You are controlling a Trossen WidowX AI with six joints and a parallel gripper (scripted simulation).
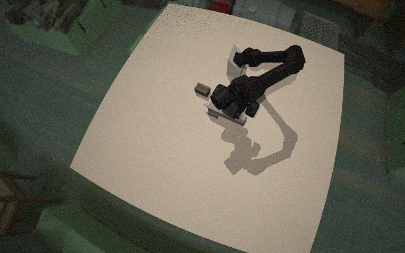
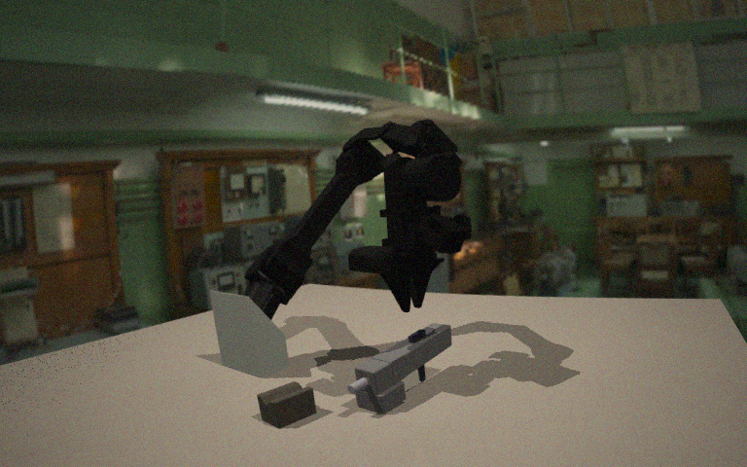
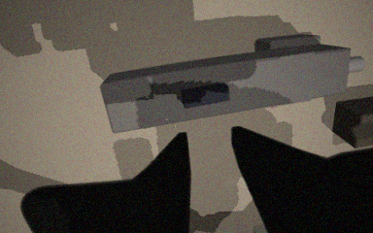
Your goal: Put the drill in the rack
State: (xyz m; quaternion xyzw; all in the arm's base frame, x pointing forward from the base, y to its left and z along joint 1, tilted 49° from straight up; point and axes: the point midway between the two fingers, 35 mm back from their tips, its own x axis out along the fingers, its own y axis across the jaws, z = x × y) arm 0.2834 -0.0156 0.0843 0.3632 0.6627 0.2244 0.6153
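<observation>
My gripper tip is 8 cm to the left of the drill and 7 cm above it. Round my gripper tip: dark rack (10 cm behind, 18 cm to the right, 10 cm below); blue key (1 cm ahead, 7 cm below); grey holder block (3 cm to the right, 7 cm below).
</observation>
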